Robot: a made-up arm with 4 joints.
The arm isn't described. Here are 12 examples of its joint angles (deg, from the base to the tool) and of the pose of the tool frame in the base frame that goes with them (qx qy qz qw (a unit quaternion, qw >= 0); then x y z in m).
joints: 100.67 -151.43 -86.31 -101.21
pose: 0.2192 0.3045 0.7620 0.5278 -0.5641 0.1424 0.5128
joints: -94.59 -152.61 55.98 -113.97
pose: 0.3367 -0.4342 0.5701 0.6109 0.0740 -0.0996 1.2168
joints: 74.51 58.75 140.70 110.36
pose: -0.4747 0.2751 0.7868 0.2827 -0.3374 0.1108 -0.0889
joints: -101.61 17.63 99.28 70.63
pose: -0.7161 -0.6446 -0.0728 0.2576 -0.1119 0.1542 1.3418
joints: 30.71 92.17 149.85 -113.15
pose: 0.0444 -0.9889 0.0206 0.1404 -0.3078 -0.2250 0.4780
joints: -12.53 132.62 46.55 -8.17
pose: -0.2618 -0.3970 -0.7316 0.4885 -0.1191 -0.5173 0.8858
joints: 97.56 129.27 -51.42 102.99
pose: 0.4015 0.3949 -0.3040 0.7684 -0.3168 -0.4538 0.0188
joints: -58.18 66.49 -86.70 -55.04
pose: 0.6136 0.1599 -0.5994 0.4884 0.3434 -0.3940 0.4513
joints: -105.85 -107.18 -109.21 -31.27
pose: -0.4456 -0.1534 -0.2515 0.8454 0.3895 -0.4428 1.2144
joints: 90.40 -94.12 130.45 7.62
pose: 0.8676 -0.3830 -0.0180 0.3166 0.0333 -0.3833 0.5833
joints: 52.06 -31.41 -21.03 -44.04
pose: 0.1661 0.4565 0.0591 0.8721 0.0438 0.0826 -0.0757
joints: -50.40 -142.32 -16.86 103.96
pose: 0.3848 -0.6115 -0.6269 0.2915 -0.1163 -0.4977 0.4614
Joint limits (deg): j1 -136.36..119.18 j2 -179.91..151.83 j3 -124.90..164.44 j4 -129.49..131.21
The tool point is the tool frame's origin. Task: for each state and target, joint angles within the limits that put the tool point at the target. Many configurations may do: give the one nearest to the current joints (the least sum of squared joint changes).
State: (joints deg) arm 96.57 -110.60 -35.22 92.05
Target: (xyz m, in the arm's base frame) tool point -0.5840 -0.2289 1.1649
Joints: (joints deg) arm 118.23 -103.56 -59.55 46.84
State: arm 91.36 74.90 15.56 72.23
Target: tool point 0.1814 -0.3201 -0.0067
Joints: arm 67.44 92.27 32.34 50.03
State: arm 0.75 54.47 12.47 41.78
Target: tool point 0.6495 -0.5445 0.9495
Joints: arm -36.55 61.92 -8.44 34.05
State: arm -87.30 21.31 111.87 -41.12
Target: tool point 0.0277 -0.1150 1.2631
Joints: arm -43.09 20.83 77.42 3.70
